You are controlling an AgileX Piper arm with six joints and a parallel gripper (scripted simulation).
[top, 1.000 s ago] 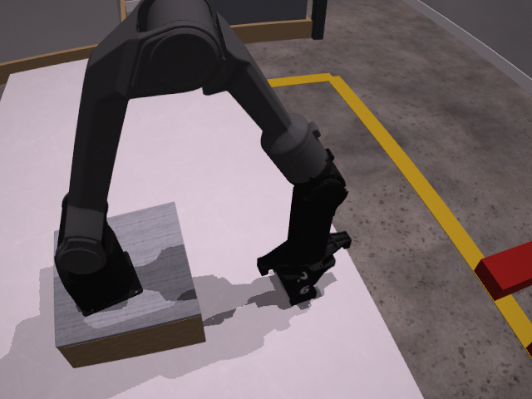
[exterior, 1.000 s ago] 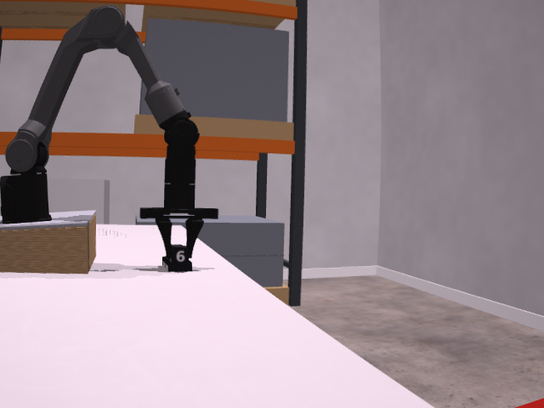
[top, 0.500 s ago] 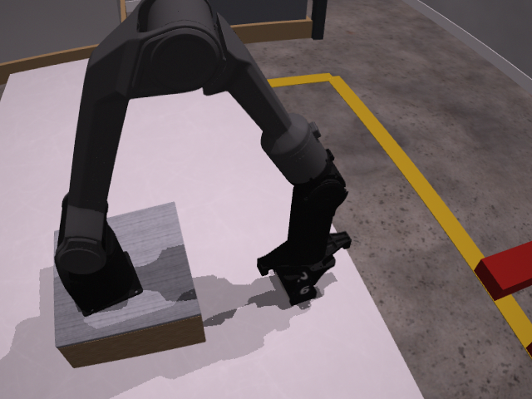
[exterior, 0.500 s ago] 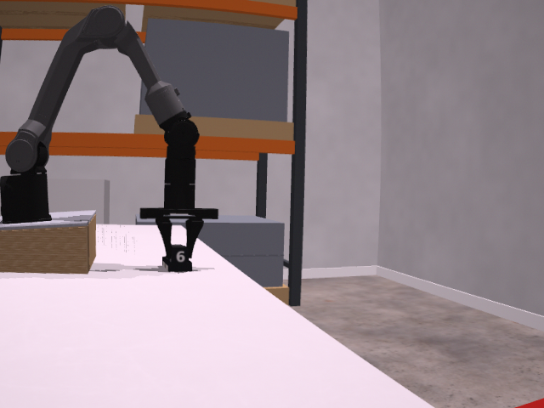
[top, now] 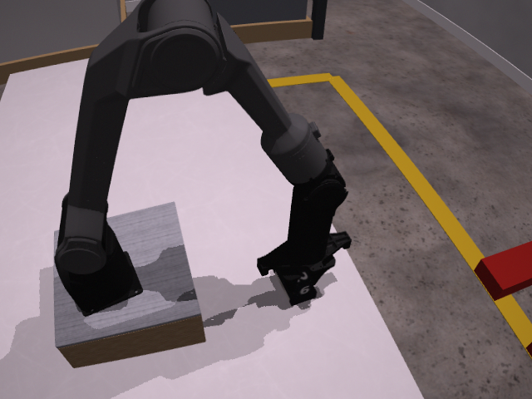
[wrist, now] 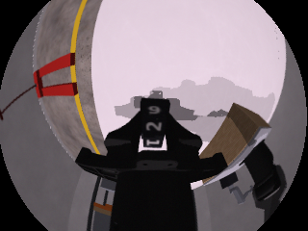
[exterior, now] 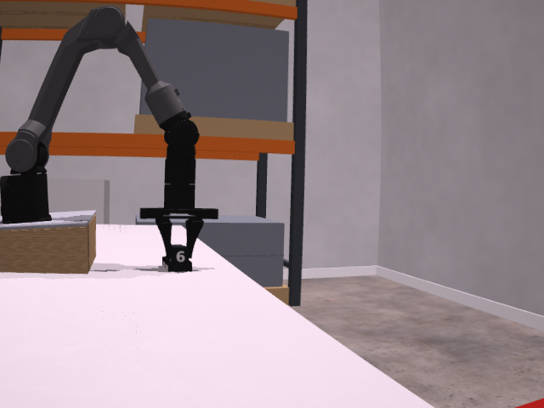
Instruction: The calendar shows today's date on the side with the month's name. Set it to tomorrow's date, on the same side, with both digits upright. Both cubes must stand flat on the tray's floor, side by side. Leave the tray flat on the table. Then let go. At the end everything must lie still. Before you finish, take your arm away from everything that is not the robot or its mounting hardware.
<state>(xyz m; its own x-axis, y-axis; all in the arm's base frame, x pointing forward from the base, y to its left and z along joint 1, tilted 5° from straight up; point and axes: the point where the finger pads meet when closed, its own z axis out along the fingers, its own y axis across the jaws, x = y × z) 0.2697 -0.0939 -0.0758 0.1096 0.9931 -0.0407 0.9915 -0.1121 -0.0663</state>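
Now: the cube right at my hand. Also, from my hand: black base: 20 mm to the left, 20 mm below.
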